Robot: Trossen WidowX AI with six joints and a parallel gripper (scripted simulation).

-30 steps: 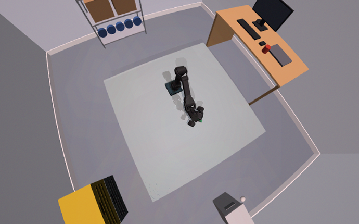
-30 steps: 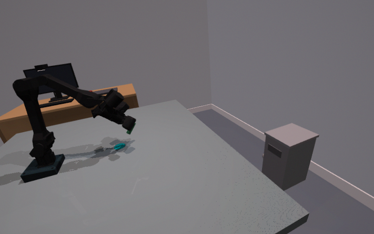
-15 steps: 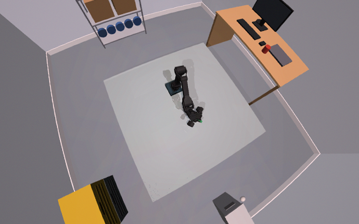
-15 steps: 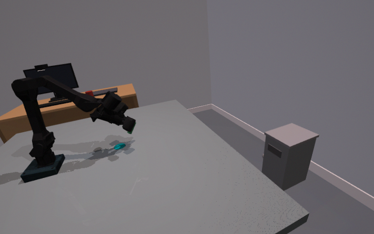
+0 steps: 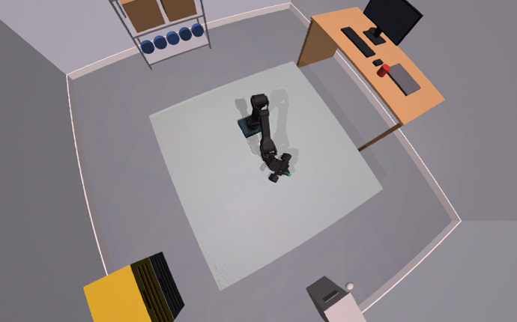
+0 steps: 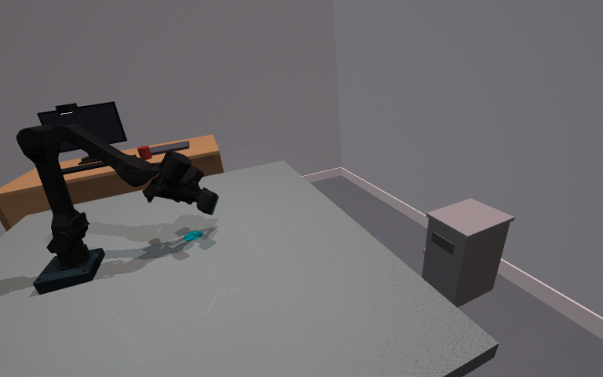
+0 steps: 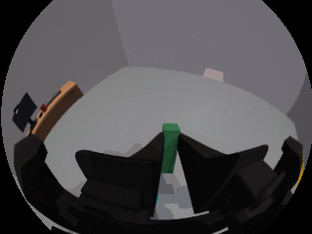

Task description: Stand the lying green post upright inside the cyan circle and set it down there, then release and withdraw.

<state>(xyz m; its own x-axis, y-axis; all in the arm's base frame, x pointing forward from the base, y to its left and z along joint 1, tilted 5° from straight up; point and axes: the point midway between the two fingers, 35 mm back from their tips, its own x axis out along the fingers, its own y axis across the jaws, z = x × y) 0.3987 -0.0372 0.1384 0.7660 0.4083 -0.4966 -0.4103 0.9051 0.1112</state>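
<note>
My gripper tip is 120 mm above the cyan circle, 100 mm past it and 20 mm to the right of it. Also, from my gripper tip: green post: 20 mm below, 10 mm behind.
</note>
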